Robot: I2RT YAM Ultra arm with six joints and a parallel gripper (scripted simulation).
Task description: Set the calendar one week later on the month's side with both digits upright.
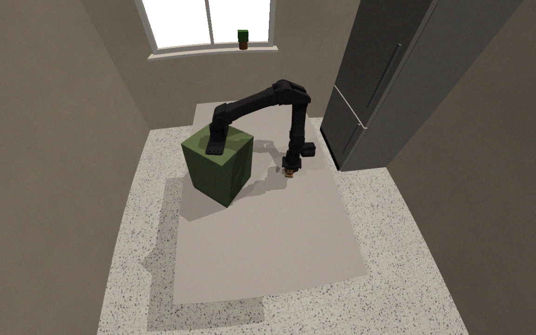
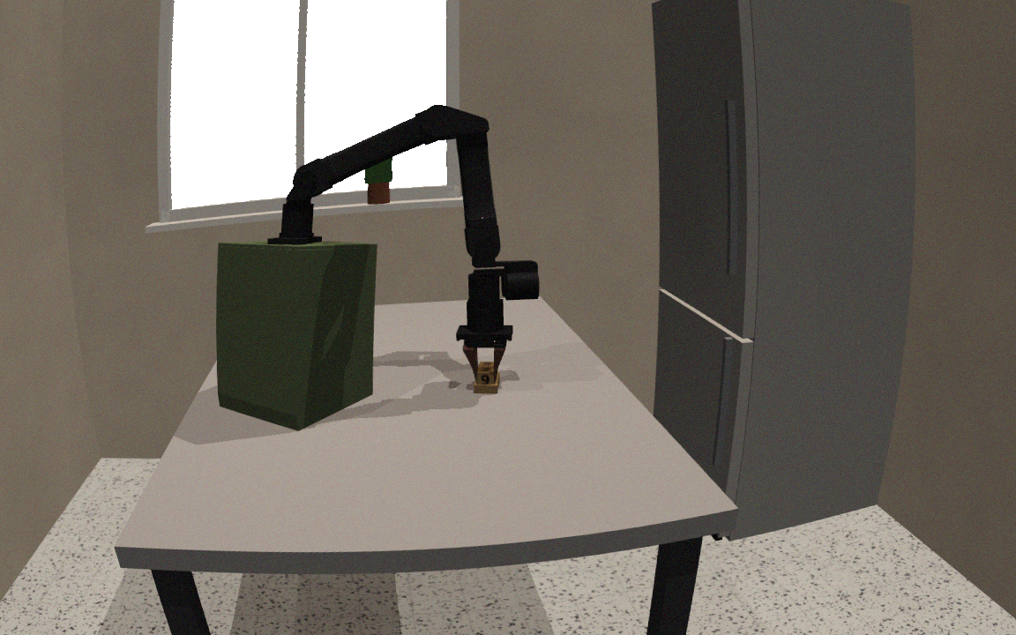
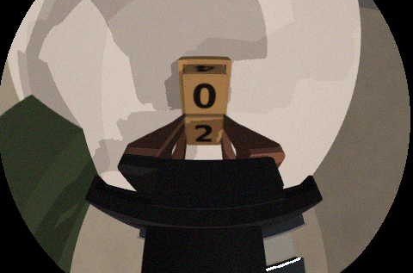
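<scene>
Right now my hand is 20 mm to the right of the wooden tray and 20 mm above it.
</scene>
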